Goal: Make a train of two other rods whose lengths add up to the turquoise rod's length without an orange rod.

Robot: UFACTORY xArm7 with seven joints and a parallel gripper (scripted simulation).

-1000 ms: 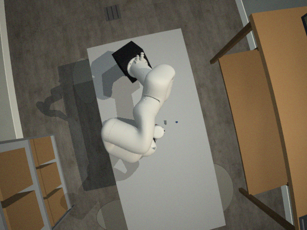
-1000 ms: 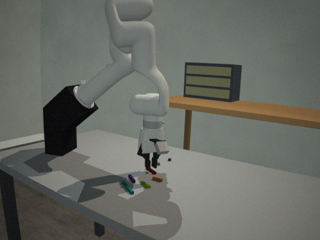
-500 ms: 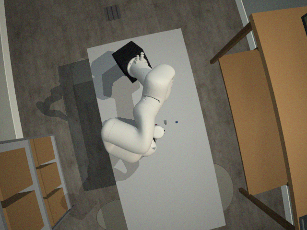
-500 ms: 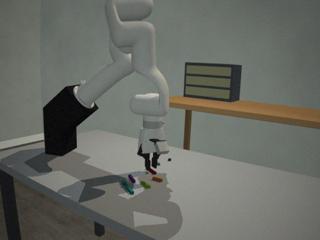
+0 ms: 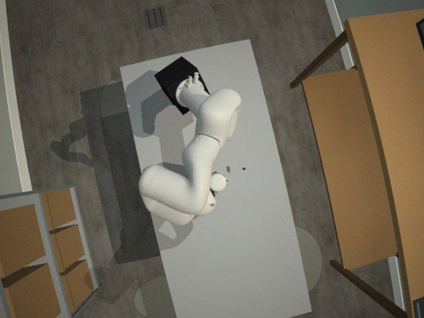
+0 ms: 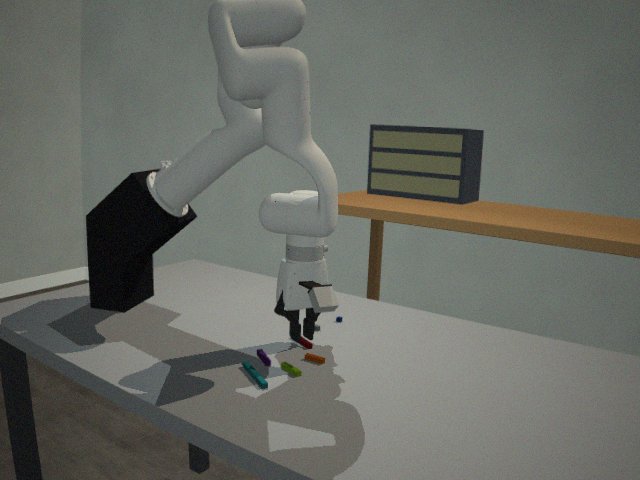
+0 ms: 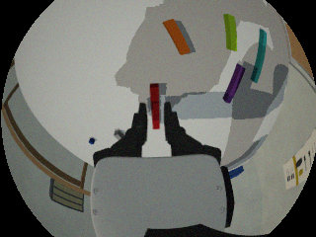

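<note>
Now: the red rod 2 cm below my hand. From my hand the other things lie so: purple rod: 4 cm ahead, 11 cm to the right, 2 cm below; orange rod: 9 cm ahead, 3 cm to the right, 2 cm below; grey rod: 6 cm behind, 7 cm to the left, 2 cm below.
</note>
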